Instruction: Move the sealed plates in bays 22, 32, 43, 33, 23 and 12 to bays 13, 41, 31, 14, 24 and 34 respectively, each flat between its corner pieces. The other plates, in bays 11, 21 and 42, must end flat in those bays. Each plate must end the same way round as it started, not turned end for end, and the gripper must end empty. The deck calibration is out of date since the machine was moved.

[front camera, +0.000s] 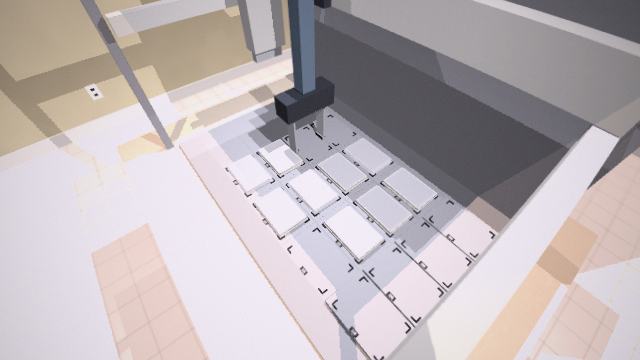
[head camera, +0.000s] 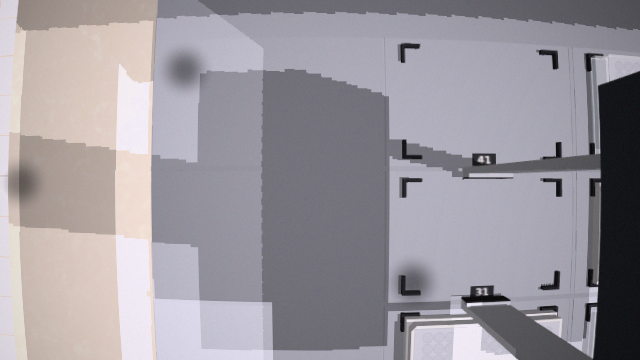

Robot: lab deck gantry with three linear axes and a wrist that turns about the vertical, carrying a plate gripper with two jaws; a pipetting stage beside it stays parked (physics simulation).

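Where they show: gripper, fingertip midpoint: (front camera: 307, 143) (head camera: 484, 238); robot's base, link origin: (front camera: 226, 168).
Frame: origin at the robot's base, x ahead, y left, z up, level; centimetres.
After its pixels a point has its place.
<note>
My gripper (front camera: 306, 142) @[y 25.4, x 6.7, z 0.1 cm] (head camera: 486, 237) @[y 25.4, x 6.7, z 0.1 cm] is open and empty above bay 31 (head camera: 480, 225) @[y 26.4, x 6.4, z 0.0 cm], its jaws along two opposite sides of the bay. Bay 41 (head camera: 475, 100) @[y 36.5, x 6.1, z 0.0 cm] beside it holds no plate. In the front view, sealed plates lie in bay 22 (front camera: 313, 191) @[y 14.4, x 24.0, z 1.5 cm], bay 32 (front camera: 342, 171) @[y 25.4, x 23.6, z 1.4 cm], bay 43 (front camera: 409, 189) @[y 35.5, x 40.0, z 1.4 cm], bay 33 (front camera: 383, 209) @[y 25.0, x 40.0, z 1.4 cm], bay 23 (front camera: 354, 232) @[y 14.6, x 40.1, z 1.4 cm] and bay 12 (front camera: 281, 212) @[y 3.9, x 24.2, z 1.5 cm]. Other plates lie in bay 11 (front camera: 250, 173) @[y 4.2, x 7.6, z 1.4 cm], bay 21 (front camera: 280, 157) @[y 14.5, x 7.7, z 1.4 cm] (head camera: 432, 345) @[y 17.4, x 2.1, z 1.4 cm] and bay 42 (front camera: 368, 155) @[y 35.9, x 23.7, z 1.4 cm] (head camera: 622, 65) @[y 39.5, x 18.5, z 1.4 cm]. The gripper body hides part of the head view.
The bays at the near right of the front view show corner pieces (front camera: 423, 264) @[y 21.2, x 55.8, z 1.5 cm] without plates. A large grey beam (front camera: 480, 45) crosses the upper right. A light grey block (front camera: 262, 30) @[y 20.8, x -3.6, z 33.0 cm] hangs behind the gripper's blue column (front camera: 303, 50) @[y 24.2, x 8.7, z 31.4 cm]. A pale wall (front camera: 520, 225) @[y 8.9, x 61.2, z 40.0 cm] edges the deck.
</note>
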